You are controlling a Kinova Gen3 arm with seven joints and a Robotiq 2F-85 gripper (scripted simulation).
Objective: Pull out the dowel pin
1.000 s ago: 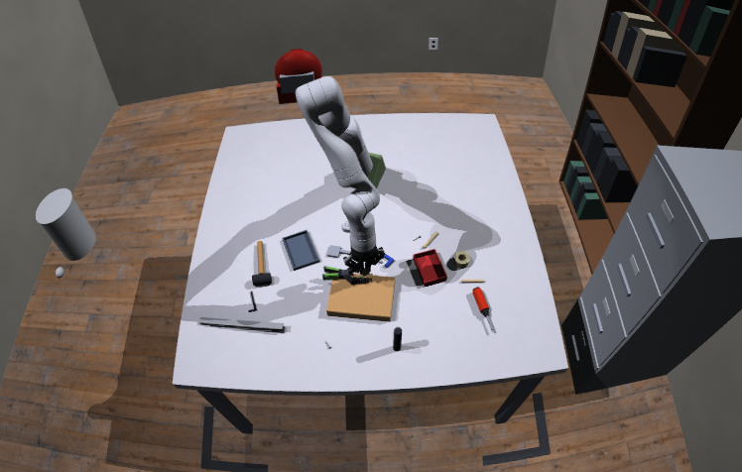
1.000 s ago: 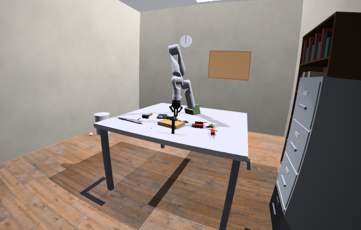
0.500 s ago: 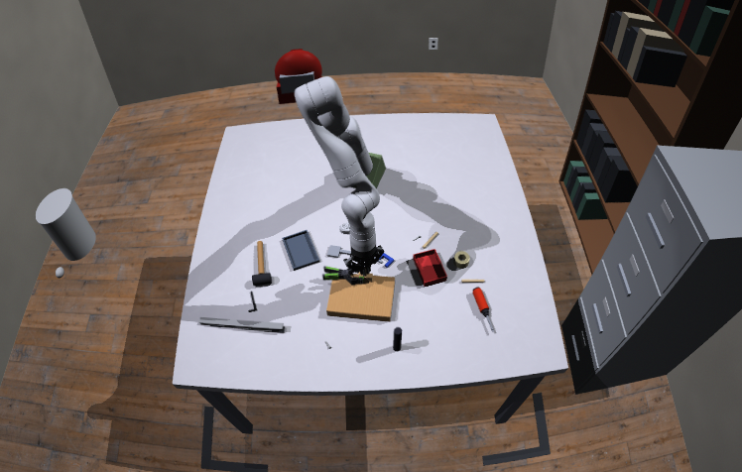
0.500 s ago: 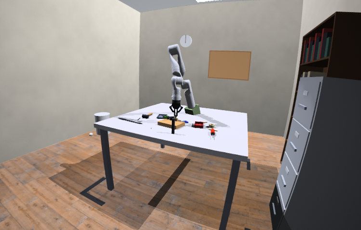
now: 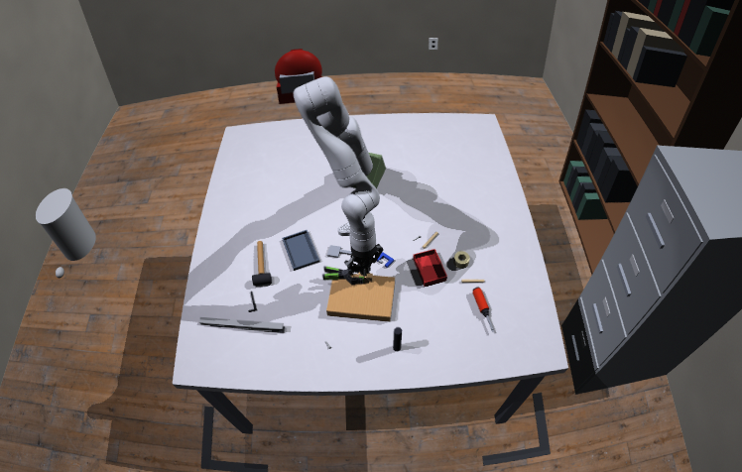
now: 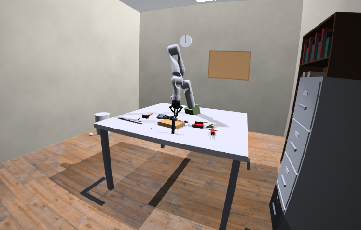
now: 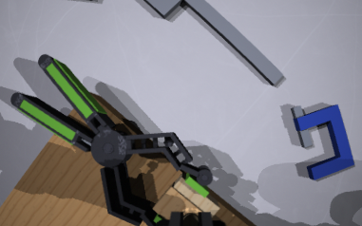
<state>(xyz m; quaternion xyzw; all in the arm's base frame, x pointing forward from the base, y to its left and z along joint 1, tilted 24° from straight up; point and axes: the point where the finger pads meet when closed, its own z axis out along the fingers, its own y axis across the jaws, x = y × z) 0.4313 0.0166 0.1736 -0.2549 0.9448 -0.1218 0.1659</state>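
Now: the round dowel pin 2 cm below my hand. Round my hand: grey t-shaped tool (13 cm behind, 8 cm below, 7 cm to the right); then wooden bench board (6 cm below, 5 cm ahead, 2 cm to the right); then wooden block (5 cm below).
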